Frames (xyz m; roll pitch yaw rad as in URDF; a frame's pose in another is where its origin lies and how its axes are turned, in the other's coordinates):
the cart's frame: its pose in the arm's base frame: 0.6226 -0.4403 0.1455 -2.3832 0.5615 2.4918
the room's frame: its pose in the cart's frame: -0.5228 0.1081 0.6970 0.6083 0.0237 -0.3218
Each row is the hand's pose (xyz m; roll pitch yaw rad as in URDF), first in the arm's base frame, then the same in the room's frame.
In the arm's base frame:
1: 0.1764 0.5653 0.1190 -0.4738 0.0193 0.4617
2: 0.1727 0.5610 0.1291 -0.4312 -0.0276 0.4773
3: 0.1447 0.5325 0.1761 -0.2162 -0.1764 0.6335
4: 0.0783 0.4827 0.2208 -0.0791 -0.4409 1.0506
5: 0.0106 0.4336 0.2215 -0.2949 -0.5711 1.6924
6: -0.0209 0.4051 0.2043 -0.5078 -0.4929 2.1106
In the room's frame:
1: 1.3355 -0.4885 -1.3499 -2.2156 0.8451 2.6874
2: 1.3339 -0.4991 -1.3456 -2.1221 0.8673 2.7548
3: 1.3327 -0.5517 -1.3133 -1.6860 1.0254 3.0064
4: 1.3571 -0.6137 -1.2467 -0.4449 1.2072 -2.2148
5: 1.3964 -0.6346 -1.1759 0.6081 0.8986 -1.1579
6: 1.4178 -0.6275 -1.1360 0.8247 0.6058 -0.8480

